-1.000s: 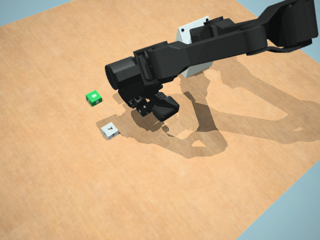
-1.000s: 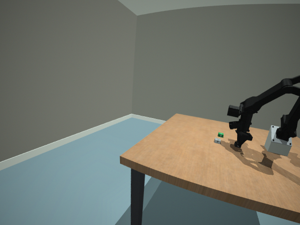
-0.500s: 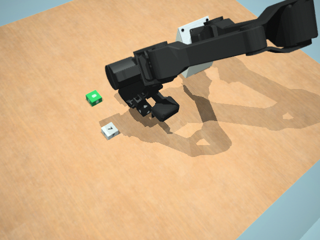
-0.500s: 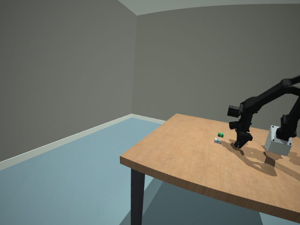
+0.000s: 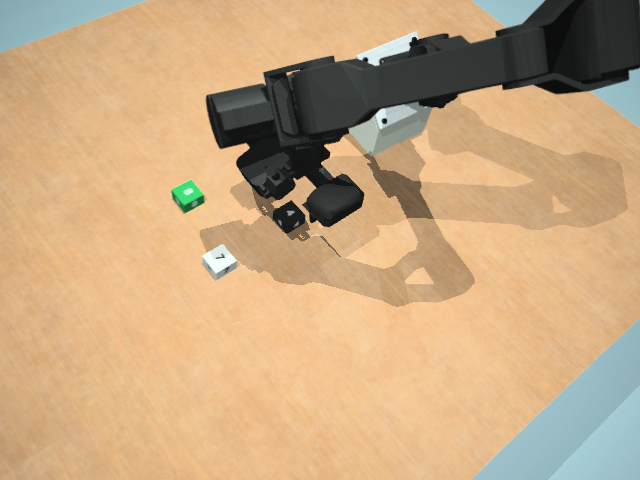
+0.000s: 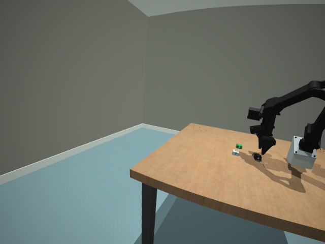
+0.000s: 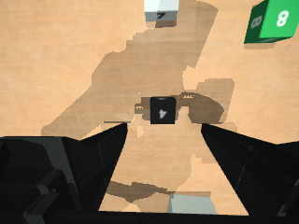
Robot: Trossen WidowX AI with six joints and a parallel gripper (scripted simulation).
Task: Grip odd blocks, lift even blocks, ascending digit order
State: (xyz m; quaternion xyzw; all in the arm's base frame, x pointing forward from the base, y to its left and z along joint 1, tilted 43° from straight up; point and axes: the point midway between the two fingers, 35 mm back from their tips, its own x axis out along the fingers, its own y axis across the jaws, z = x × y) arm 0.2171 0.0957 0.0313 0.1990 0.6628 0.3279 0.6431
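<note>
Right now my gripper tip is 12 cm short of the white block, 3 cm above it and 2 cm to the right of it. From my gripper tip the other things lie so: green block: 12 cm ahead, 9 cm to the right, 3 cm below.
</note>
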